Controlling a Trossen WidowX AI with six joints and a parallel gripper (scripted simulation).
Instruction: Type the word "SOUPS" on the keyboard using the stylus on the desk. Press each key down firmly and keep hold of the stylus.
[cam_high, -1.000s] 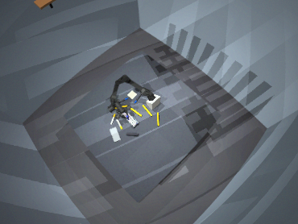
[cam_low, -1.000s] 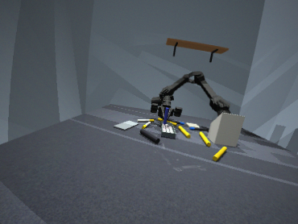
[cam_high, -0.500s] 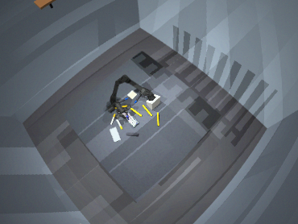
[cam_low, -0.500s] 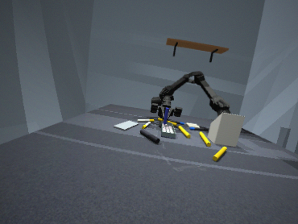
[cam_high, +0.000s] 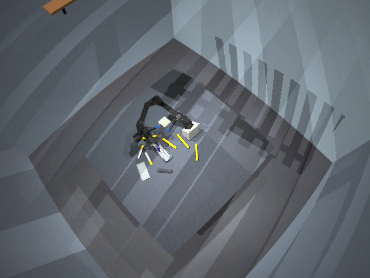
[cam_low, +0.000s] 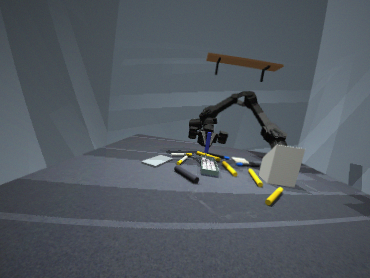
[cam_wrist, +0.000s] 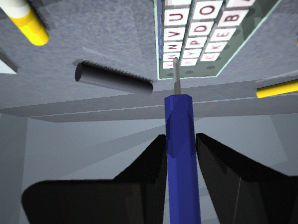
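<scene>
My gripper tip is now 12 cm past the yellow stick and 9 cm above it. Round my gripper tip: blue stylus (1 cm below); grey stylus tip (5 cm below); dark cylinder (12 cm to the left, 10 cm ahead, 9 cm below).
</scene>
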